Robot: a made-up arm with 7 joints.
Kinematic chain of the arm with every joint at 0, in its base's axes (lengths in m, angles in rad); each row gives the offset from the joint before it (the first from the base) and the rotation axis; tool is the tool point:
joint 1: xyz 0 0 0 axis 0 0.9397 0.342
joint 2: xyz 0 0 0 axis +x
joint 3: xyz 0 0 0 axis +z
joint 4: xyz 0.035 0 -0.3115 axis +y
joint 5: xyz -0.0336 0 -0.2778 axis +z
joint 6: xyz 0 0 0 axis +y
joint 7: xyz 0 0 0 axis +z
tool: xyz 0 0 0
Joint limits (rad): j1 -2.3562..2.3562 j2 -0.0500..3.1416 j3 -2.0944..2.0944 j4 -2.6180..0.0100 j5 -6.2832..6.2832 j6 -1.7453..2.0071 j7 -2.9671..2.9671
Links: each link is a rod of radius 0.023 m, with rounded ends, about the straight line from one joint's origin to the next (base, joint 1, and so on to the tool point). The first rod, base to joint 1, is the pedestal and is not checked.
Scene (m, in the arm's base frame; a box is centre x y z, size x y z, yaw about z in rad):
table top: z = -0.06
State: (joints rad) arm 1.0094 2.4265 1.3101 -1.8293 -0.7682 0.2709 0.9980
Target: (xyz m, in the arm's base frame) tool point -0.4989 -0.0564 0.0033
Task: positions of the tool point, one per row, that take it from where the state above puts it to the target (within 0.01 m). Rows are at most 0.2 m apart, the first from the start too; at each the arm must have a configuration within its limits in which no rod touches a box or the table.
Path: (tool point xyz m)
1: 0.3167 -0.0276 0.2850
2: 0.2084 -0.0836 0.3771
3: 0.0669 -0.1242 0.4278
4: -0.0895 -0.1456 0.4288
5: -0.2410 -0.1469 0.3787
6: -0.3687 -0.1296 0.2832
7: -0.4579 -0.0976 0.1531
8: -0.4989 -0.0564 0.0033

